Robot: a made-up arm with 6 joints. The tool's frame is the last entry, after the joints. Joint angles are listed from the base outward. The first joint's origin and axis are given. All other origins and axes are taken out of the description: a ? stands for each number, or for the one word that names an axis. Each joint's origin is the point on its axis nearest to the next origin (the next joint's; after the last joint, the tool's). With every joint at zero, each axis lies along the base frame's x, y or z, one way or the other. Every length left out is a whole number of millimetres.
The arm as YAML. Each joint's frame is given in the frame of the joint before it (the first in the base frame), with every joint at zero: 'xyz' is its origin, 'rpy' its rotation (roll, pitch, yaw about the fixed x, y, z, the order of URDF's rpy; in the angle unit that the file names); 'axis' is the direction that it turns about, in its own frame. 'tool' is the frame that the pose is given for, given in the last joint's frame.
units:
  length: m
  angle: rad
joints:
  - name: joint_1
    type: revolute
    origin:
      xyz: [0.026, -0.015, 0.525]
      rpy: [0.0, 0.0, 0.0]
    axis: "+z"
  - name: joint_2
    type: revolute
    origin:
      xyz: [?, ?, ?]
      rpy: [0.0, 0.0, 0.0]
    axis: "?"
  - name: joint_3
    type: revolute
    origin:
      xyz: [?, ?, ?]
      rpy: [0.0, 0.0, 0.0]
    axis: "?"
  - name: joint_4
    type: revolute
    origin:
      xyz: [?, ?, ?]
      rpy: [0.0, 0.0, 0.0]
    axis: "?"
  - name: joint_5
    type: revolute
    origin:
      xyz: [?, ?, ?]
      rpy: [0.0, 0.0, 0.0]
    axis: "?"
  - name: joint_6
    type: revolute
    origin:
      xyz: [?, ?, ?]
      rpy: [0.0, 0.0, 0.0]
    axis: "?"
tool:
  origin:
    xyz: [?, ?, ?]
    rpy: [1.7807, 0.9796, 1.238]
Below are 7 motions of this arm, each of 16 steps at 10 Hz.
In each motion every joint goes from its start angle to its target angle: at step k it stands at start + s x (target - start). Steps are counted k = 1, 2, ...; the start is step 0. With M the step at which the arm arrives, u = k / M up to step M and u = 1 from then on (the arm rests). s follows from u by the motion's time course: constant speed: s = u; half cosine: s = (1 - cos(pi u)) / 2; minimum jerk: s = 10 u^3 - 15 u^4 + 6 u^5.
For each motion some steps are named. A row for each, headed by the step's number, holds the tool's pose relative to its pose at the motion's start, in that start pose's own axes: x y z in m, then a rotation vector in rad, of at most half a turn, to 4 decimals.
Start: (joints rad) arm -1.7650 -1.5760 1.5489 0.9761 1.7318 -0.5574
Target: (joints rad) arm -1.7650 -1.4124 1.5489 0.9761 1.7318 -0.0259
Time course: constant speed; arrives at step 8
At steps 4, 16:
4: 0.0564 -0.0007 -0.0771 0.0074 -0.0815 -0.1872
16: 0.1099 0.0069 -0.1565 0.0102 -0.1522 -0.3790

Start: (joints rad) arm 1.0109 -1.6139 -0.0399 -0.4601 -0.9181 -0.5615
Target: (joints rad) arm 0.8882 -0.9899 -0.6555 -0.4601 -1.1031 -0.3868
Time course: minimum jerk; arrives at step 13
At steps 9, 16:
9: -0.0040 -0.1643 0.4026 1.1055 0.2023 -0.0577
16: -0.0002 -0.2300 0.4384 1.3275 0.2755 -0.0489

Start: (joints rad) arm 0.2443 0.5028 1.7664 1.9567 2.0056 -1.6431
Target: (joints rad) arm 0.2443 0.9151 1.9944 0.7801 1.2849 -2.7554
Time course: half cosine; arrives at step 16
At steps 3, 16:
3: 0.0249 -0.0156 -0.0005 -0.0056 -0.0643 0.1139
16: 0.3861 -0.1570 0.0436 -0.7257 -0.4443 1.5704

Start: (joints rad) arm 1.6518 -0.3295 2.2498 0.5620 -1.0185 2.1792
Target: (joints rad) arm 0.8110 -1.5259 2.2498 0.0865 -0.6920 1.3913
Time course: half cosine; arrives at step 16
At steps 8, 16:
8: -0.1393 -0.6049 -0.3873 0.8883 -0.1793 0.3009
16: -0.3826 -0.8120 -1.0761 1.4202 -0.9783 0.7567

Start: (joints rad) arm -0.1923 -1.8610 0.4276 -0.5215 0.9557 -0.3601
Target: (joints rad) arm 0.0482 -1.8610 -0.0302 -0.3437 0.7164 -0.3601
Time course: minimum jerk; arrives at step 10
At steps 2, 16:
2: -0.0163 -0.0132 0.0003 0.0298 -0.0022 -0.0245
16: -0.2673 -0.1956 -0.0768 0.5734 0.0164 -0.3518

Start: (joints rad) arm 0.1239 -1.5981 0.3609 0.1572 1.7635 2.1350
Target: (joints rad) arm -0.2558 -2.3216 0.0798 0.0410 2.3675 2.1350
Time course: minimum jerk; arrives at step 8
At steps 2, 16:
2: -0.0164 -0.0045 0.0649 0.1108 -0.0222 0.0044
16: -0.2168 -0.2148 0.5235 1.0850 -0.0577 0.1005

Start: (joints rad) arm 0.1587 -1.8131 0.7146 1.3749 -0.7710 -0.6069
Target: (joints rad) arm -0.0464 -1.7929 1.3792 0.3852 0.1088 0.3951
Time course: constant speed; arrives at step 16
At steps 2, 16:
2: -0.0344 -0.0090 -0.0029 -0.1397 -0.0309 0.0520
16: -0.2315 -0.0681 -0.1111 -0.7125 -0.7914 0.7974

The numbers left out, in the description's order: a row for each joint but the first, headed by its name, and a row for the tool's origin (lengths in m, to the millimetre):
joint_2: xyz 0.004 0.063 0.0, axis +y
joint_3: xyz -0.028 0.0 0.615, axis -y
joint_4: xyz 0.565 0.0 -0.028, axis -x
joint_5: xyz 0.0 -0.156 -0.003, axis -y
joint_6: xyz 0.004 0.0 -0.022, axis -x
tool: xyz 0.0 -0.018 -0.019

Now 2 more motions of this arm.
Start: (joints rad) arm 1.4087 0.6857 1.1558 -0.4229 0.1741 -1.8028
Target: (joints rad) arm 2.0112 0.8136 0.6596 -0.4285 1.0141 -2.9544
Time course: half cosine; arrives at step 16
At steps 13, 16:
13: -0.1084 -0.6150 0.0121 0.3979 0.6440 1.0497
16: -0.1133 -0.6688 -0.0097 0.4425 0.6935 1.1437

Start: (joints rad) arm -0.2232 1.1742 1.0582 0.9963 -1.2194 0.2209
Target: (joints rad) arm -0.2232 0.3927 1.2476 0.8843 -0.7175 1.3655
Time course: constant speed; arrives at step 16
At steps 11, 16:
11: 0.0344 -0.6595 -0.1217 0.1987 -0.7481 0.0893
16: 0.1775 -0.9255 -0.2081 0.5224 -0.9970 0.0771

